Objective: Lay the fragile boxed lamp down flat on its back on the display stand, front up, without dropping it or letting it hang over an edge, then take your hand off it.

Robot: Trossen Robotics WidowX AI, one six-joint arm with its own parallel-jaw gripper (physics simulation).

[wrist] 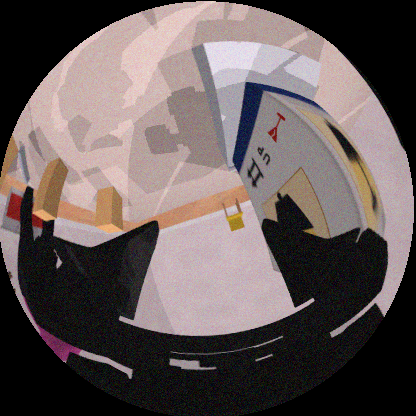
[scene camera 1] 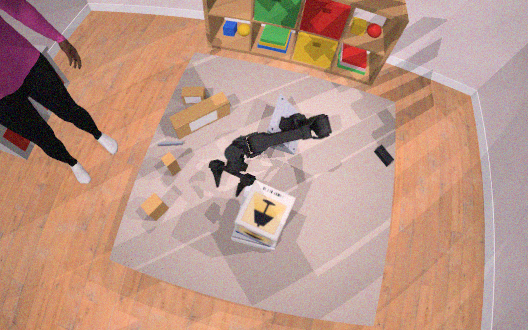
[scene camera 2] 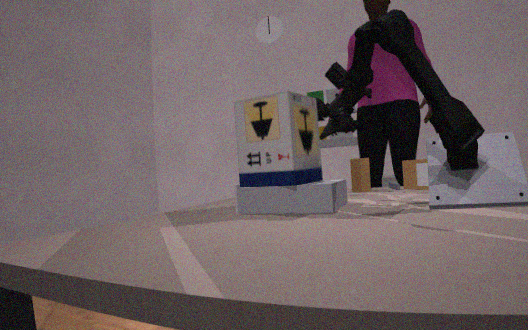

Observation:
The gripper (scene camera 2: 312, 134) is open and holds nothing. Also in view: a grey display stand (scene camera 2: 326, 196).
The gripper also shows in the wrist view (wrist: 211, 225) and in scene camera 1 (scene camera 1: 226, 192). The grey display stand shows as well in the wrist view (wrist: 224, 66).

